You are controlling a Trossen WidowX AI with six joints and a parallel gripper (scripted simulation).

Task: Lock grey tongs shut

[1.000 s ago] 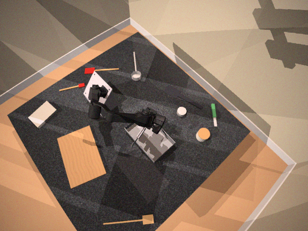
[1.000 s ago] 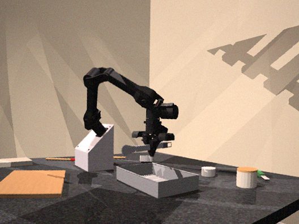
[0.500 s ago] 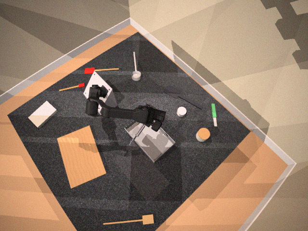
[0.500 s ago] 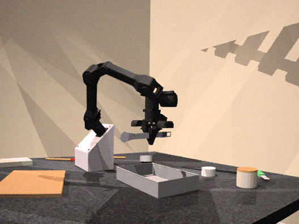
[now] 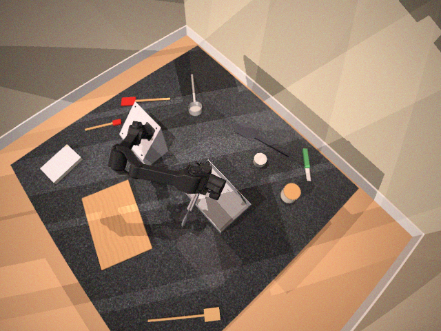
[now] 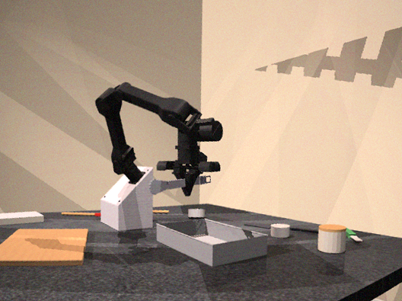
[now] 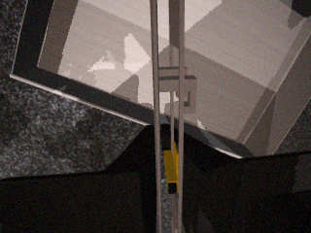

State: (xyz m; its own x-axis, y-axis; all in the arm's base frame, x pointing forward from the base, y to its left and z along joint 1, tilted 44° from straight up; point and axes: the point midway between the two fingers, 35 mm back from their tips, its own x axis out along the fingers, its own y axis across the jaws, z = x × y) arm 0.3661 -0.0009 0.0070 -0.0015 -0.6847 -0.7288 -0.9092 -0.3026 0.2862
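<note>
Now: gripper tip 37 cm to the left of the wooden board, 19 cm past it and 15 cm above it. The rest, counted from my gripper tip: white puck (36 cm to the left, 14 cm below, 5 cm ahead); then grey roasting tin (13 cm below, 6 cm to the left, 3 cm ahead); then yellow lock piece (4 cm above, 1 cm to the left).
</note>
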